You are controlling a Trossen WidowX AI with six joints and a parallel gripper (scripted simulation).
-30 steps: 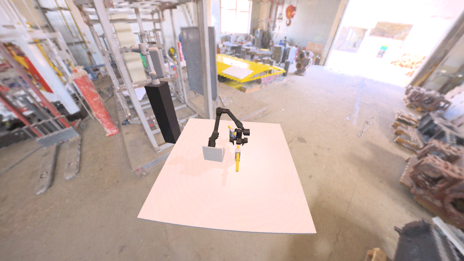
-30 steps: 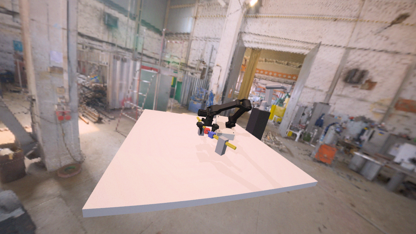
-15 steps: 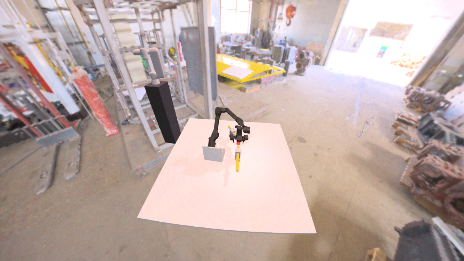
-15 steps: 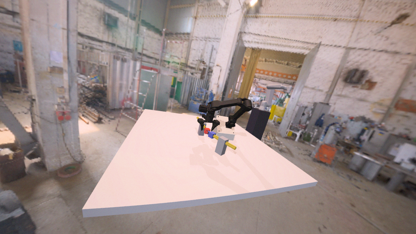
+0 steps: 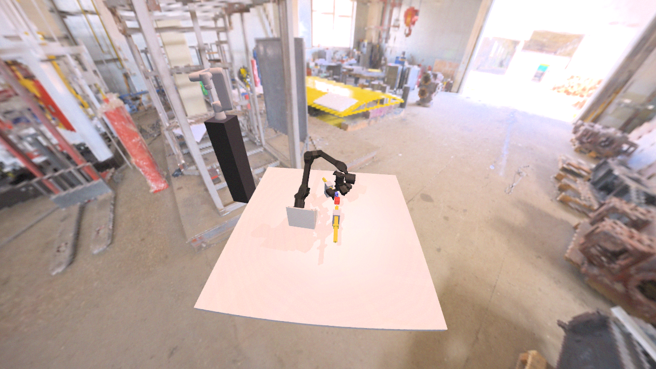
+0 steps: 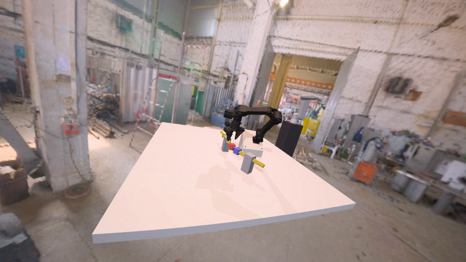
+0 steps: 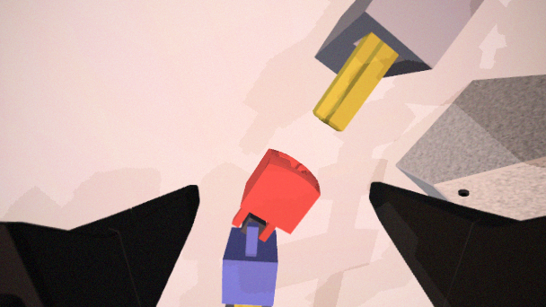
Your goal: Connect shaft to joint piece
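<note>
Now: gripper tip 40 mm above the red square joint piece, 20 mm to the right of it and 10 mm past it.
</note>
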